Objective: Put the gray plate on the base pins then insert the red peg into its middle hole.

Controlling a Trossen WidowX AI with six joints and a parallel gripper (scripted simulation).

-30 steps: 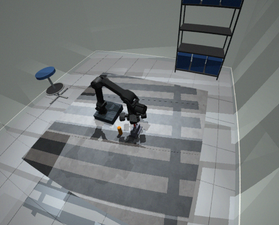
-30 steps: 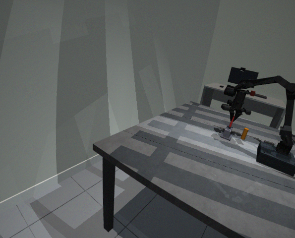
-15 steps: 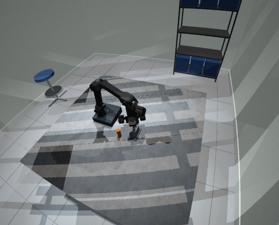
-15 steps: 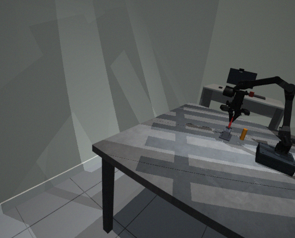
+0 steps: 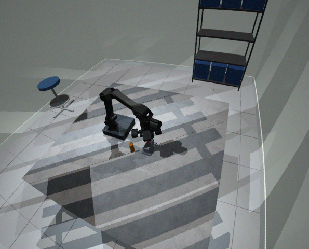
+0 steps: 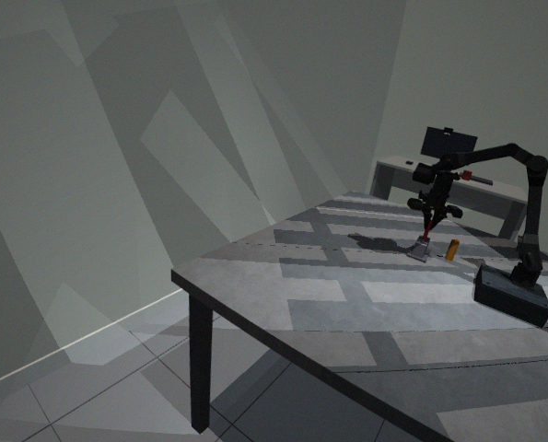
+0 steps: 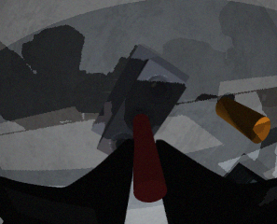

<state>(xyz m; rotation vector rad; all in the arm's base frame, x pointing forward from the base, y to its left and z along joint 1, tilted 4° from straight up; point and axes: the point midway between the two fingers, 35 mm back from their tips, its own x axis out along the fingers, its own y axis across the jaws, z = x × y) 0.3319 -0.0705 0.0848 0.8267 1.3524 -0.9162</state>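
My gripper tip is right at the red peg. Also, from my gripper tip: gray plate (60 mm below); orange cylinder (110 mm behind, 60 mm below, 50 mm to the right); base (90 mm below).
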